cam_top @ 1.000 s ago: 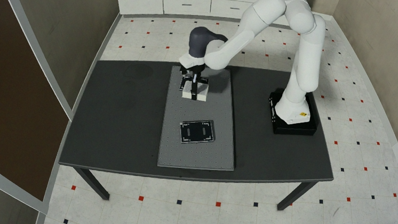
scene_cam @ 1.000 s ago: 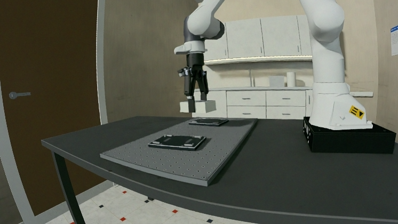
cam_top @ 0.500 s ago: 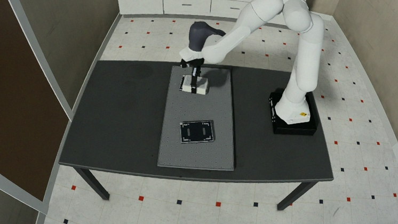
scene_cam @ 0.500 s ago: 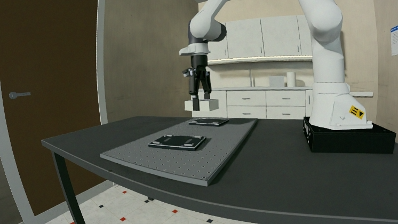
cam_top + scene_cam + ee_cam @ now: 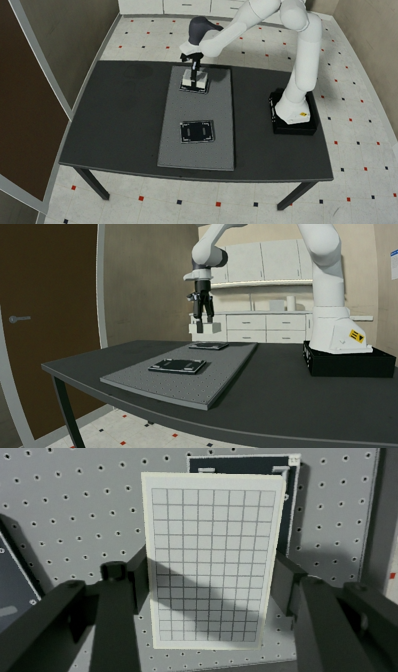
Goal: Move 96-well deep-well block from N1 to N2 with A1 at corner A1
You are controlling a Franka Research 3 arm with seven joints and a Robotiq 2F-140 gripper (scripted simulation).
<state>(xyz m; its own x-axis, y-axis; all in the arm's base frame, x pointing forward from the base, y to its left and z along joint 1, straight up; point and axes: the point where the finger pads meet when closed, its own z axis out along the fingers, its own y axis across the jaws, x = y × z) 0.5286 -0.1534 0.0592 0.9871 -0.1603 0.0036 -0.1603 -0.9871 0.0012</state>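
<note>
Now: hand 4 cm to the left of the nest N2 and 10 cm above it. Also, from my hand: 96-well deep-well block: 1 cm below; A1 label: 7 cm ahead, 11 cm to the right, 10 cm below; nest N1: 2 cm behind, 29 cm to the left, 10 cm below.
</note>
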